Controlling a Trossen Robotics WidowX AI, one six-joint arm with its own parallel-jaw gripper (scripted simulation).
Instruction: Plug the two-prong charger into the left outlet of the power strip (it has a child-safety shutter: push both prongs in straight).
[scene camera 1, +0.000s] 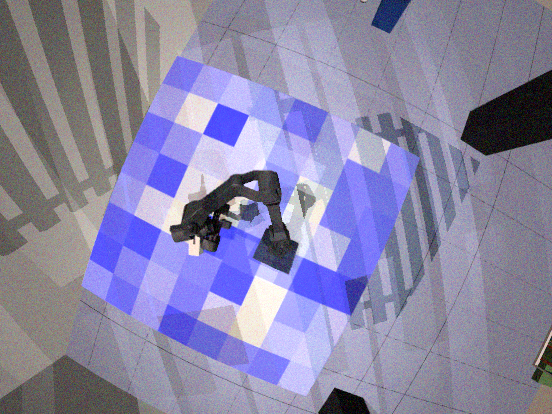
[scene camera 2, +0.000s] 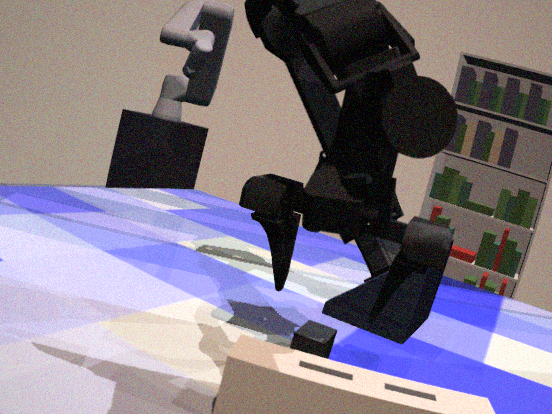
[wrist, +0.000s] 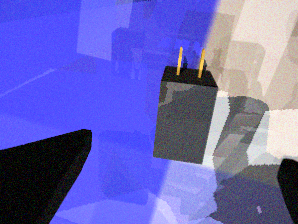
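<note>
There's a charger here. As for the gripper, the gripper is open and holds nothing, and the wrist view shows the gripper too.
</note>
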